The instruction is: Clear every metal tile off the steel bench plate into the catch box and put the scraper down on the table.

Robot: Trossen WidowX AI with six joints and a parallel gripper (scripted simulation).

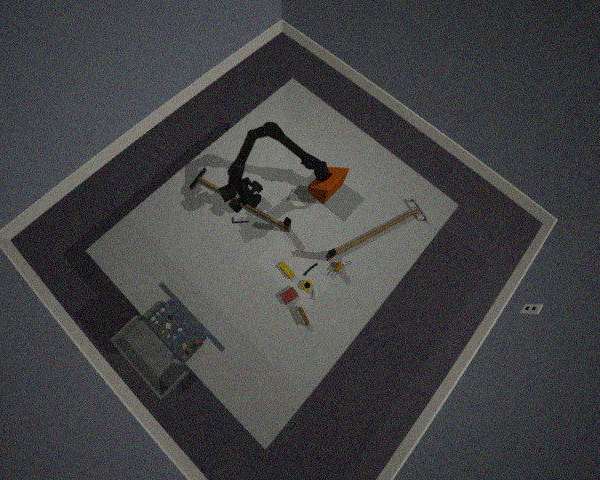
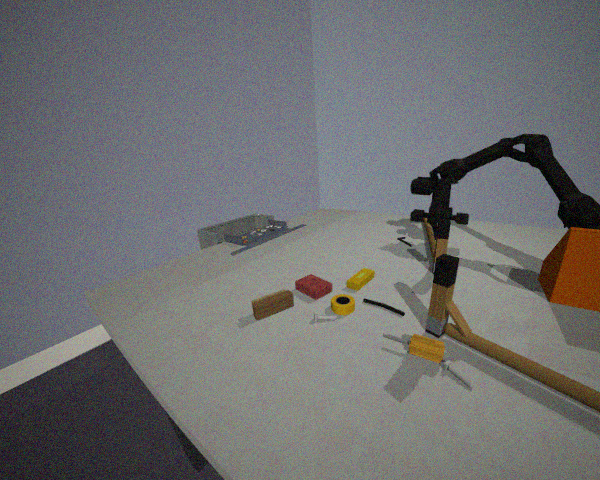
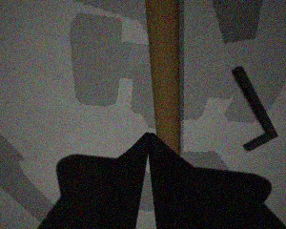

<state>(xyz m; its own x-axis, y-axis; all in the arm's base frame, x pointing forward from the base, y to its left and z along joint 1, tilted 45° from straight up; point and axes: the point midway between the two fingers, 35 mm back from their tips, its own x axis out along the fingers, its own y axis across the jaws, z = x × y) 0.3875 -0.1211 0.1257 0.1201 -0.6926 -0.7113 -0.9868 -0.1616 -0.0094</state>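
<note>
The long scraper is 50 mm above my gripper tip, 30 mm ahead of it and 20 mm to the right of it. From my gripper tip the other things lie so: black strip 480 mm to the left, 20 mm behind, 10 mm below; hex key 110 mm ahead, 30 mm to the left, 10 mm below; yellow block 410 mm to the left, 90 mm ahead.
</note>
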